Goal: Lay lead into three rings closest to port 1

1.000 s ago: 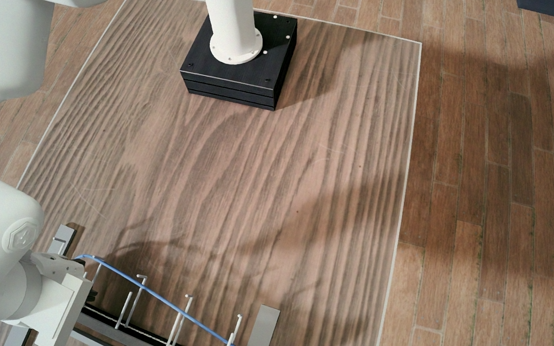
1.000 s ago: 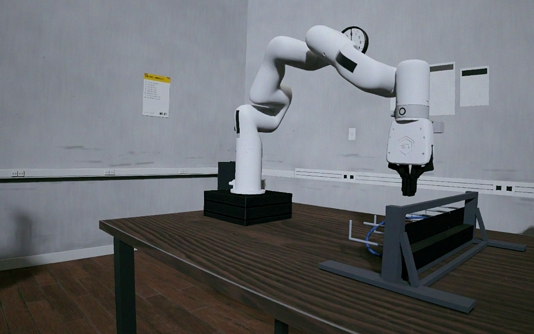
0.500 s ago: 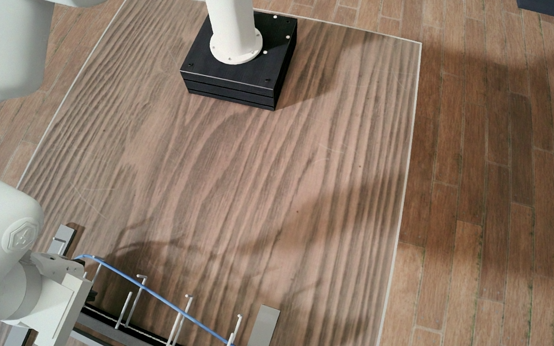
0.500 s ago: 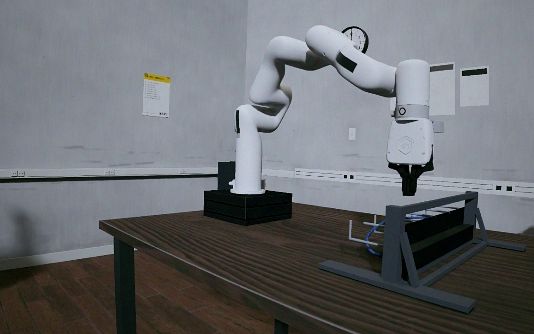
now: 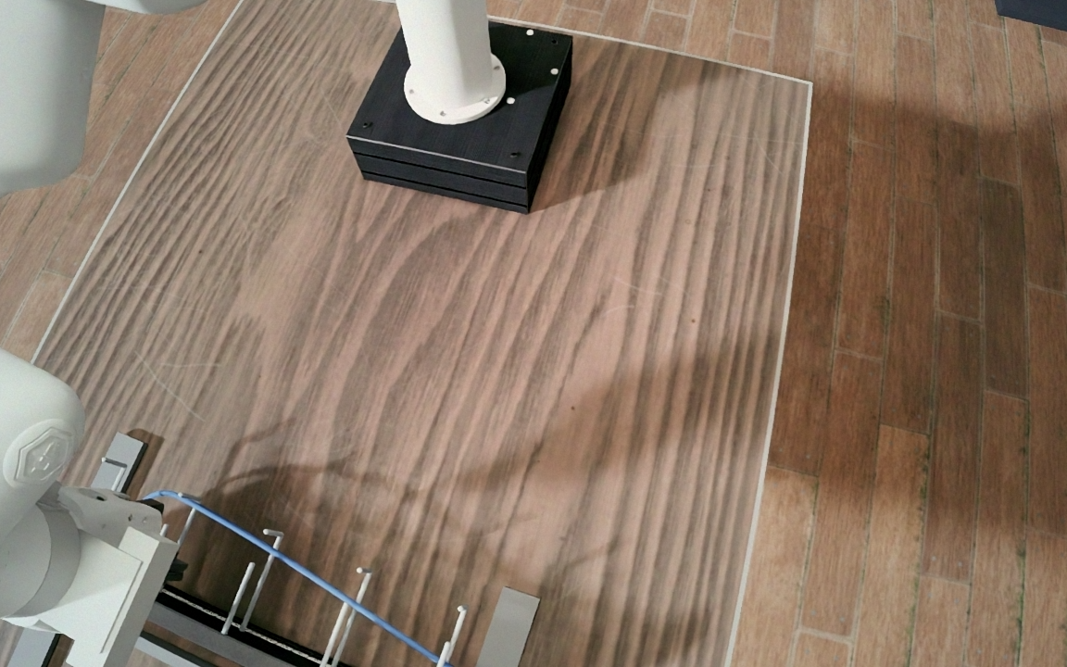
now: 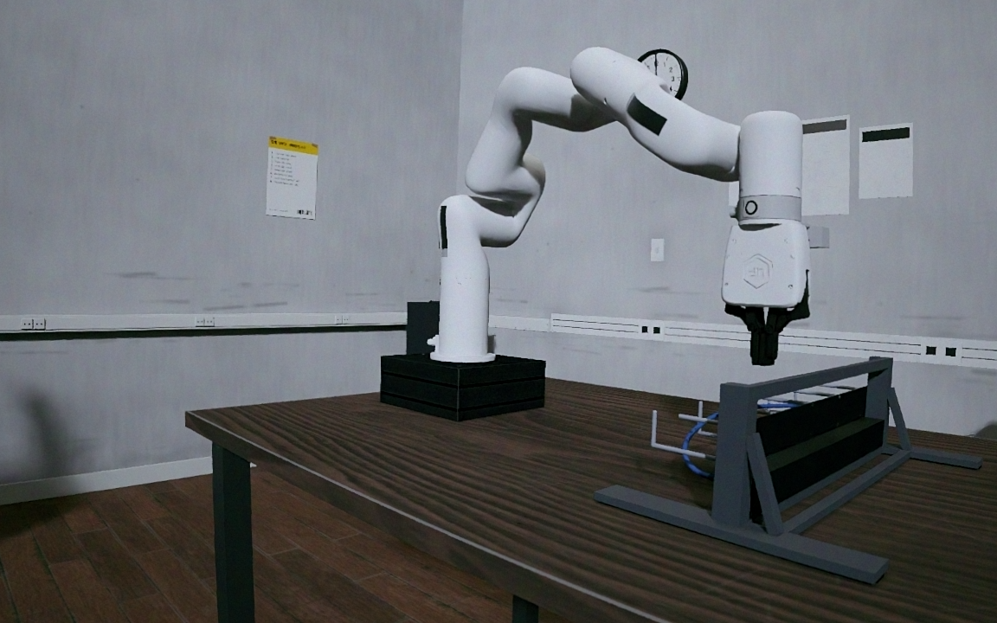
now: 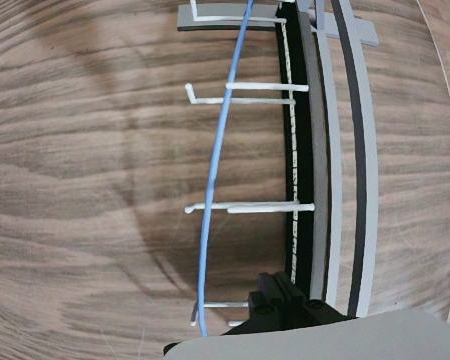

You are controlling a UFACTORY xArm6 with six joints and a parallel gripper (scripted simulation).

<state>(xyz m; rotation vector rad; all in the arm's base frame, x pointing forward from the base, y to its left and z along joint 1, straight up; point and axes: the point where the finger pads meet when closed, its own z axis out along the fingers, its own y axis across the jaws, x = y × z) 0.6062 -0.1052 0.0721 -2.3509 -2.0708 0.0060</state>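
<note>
The grey rack is 70 mm ahead of my hand, 40 mm to the left of it and 100 mm below it. From my hand the other things lie so: short blue piece 10 mm behind, 130 mm to the right, 130 mm below.
</note>
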